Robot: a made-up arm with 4 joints.
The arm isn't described. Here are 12 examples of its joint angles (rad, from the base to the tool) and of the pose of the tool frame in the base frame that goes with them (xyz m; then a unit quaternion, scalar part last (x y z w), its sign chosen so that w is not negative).
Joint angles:
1: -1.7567 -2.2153 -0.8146 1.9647
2: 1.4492 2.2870 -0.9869 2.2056
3: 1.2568 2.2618 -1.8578 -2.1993
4: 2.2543 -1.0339 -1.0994 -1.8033
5: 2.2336 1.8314 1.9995 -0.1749
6: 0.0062 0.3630 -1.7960 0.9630
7: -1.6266 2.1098 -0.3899 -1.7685
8: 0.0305 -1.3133 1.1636 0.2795
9: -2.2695 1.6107 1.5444 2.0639
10: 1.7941 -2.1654 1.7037 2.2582
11: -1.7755 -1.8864 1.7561 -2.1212
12: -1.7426 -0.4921 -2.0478 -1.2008
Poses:
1: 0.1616 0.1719 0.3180 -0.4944 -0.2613 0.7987 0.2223
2: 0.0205 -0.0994 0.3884 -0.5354 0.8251 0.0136 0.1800
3: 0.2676 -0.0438 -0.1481 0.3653 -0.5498 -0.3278 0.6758
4: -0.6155 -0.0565 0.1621 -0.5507 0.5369 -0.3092 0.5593
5: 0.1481 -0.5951 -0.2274 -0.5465 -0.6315 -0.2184 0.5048
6: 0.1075 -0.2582 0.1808 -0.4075 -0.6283 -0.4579 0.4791
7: 0.4559 0.1956 0.2055 -0.1338 -0.8344 0.2027 0.4947
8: -0.2853 -0.4695 0.5483 -0.4150 0.3513 0.5711 0.6150
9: -0.2331 0.5646 -0.0864 -0.6932 0.4279 -0.5634 0.1378
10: -0.1718 -0.5751 0.1928 -0.7178 -0.6776 0.0611 0.1477
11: -0.6003 0.5401 0.0520 -0.5491 0.3140 -0.6106 0.4766
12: -0.0866 0.0040 -0.3501 0.0655 0.0441 0.8369 0.5417
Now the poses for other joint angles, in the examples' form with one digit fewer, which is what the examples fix.
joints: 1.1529 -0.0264 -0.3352 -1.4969
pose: -0.379 0.061 0.586 0.957 -0.162 0.041 0.238
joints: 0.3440 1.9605 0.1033 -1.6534
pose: 0.460 -0.080 0.435 0.491 -0.482 -0.676 0.265
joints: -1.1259 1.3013 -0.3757 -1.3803
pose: 0.298 0.198 -0.090 -0.013 -0.612 -0.045 0.790
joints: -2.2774 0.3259 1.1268 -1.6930
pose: -0.068 0.127 -0.553 -0.157 -0.338 -0.427 0.824
